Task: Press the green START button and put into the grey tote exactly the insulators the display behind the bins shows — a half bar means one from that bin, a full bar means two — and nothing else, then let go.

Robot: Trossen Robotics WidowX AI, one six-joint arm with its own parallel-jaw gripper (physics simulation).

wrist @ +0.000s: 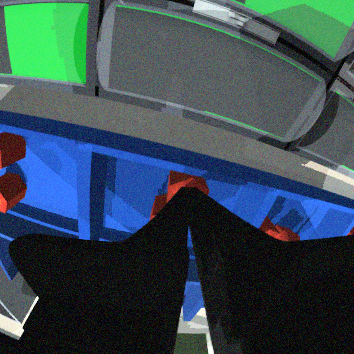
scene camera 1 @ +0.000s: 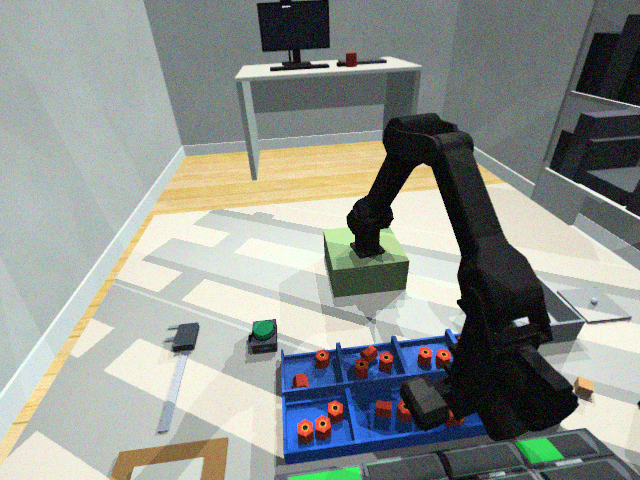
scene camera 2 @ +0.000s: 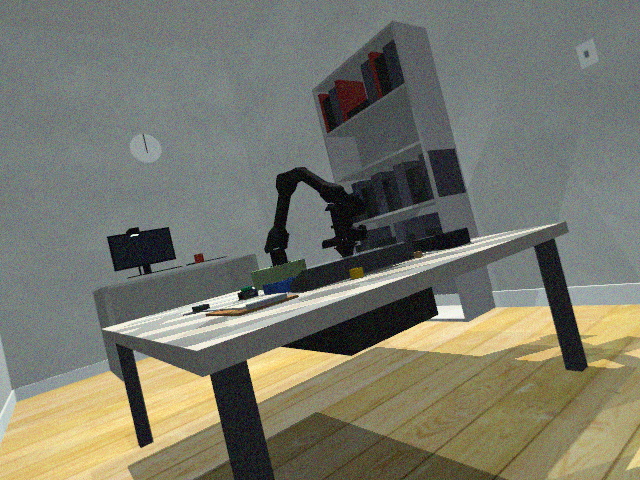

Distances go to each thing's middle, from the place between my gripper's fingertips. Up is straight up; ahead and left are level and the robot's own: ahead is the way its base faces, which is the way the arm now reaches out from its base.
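Positions relative to my hand: the wooden clipboard (scene camera 1: 214, 451), 45 cm to the right of it and 2 cm below; the grey caliper (scene camera 1: 186, 336), 43 cm to the right of it, 27 cm behind and 2 cm below; the green START button (scene camera 1: 264, 333), 25 cm to the right of it, 28 cm behind and 1 cm below. As to the display (scene camera 1: 605, 453), my hand is 7 cm to the left of it and 8 cm short of it.
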